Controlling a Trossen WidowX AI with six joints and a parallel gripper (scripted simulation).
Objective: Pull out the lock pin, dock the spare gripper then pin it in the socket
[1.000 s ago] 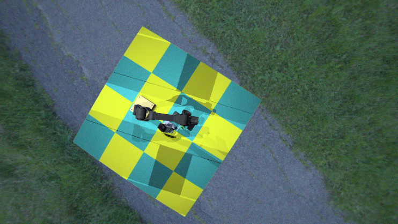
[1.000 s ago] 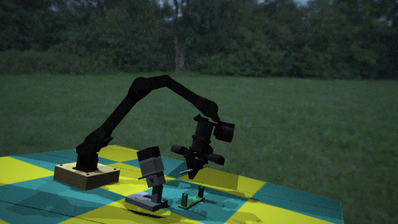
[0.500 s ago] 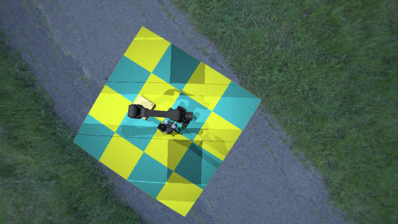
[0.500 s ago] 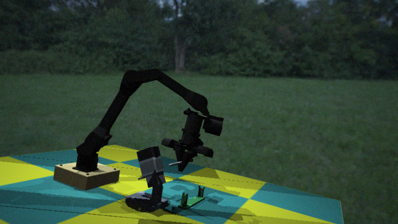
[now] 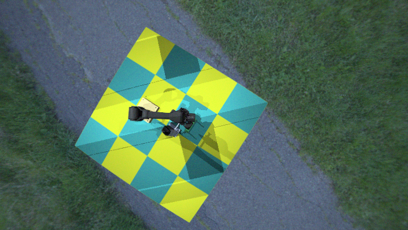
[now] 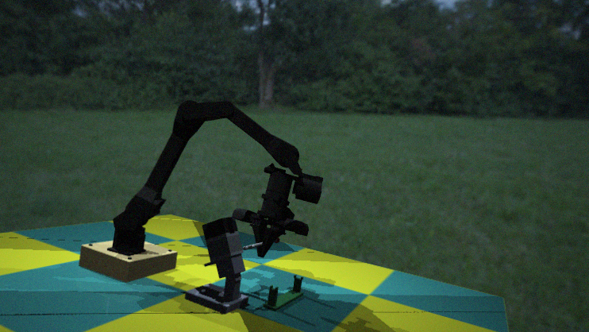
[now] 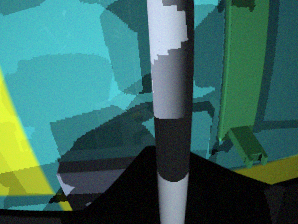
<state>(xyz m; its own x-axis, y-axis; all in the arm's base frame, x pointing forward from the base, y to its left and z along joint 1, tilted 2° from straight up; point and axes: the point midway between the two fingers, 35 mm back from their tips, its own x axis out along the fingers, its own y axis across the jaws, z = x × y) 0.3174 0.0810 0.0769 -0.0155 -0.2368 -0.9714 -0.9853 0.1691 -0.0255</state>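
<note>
My gripper tip is 30 mm past the socket, 110 mm to the left of it and 30 mm above it. The rest, counted from my gripper tip: green cradle (80 mm ahead, 10 mm to the right, 60 mm below); spare gripper (50 mm behind, 110 mm to the right, 40 mm above).
</note>
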